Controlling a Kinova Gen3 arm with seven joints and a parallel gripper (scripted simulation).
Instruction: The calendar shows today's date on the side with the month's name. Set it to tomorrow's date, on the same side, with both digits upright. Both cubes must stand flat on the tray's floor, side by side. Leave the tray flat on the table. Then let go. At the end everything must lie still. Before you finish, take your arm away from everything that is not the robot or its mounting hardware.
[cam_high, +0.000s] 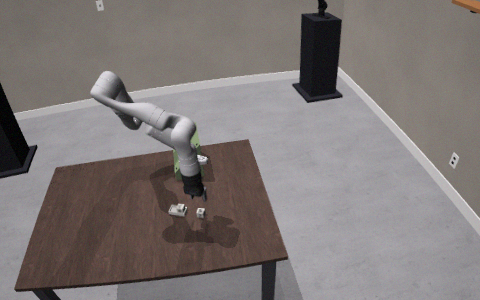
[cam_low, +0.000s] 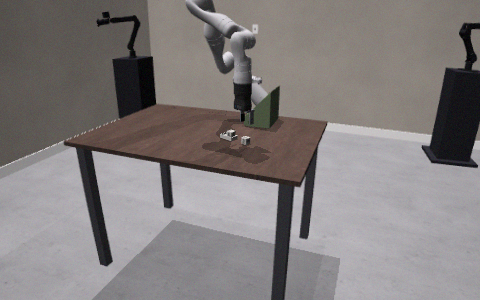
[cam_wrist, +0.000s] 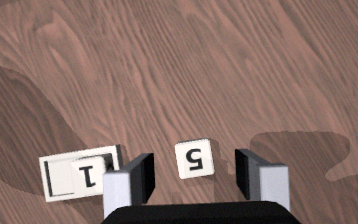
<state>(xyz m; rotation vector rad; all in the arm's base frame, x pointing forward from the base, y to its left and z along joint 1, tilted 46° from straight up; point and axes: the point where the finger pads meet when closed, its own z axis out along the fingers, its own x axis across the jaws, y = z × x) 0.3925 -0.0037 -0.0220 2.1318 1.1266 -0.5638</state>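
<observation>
The digit cube is 100 mm below my hand. From my hand the other things lie so: white calendar tray (50 mm behind, 100 mm to the right, 110 mm below); then white cube (40 mm behind, 80 mm to the right, 90 mm below).
</observation>
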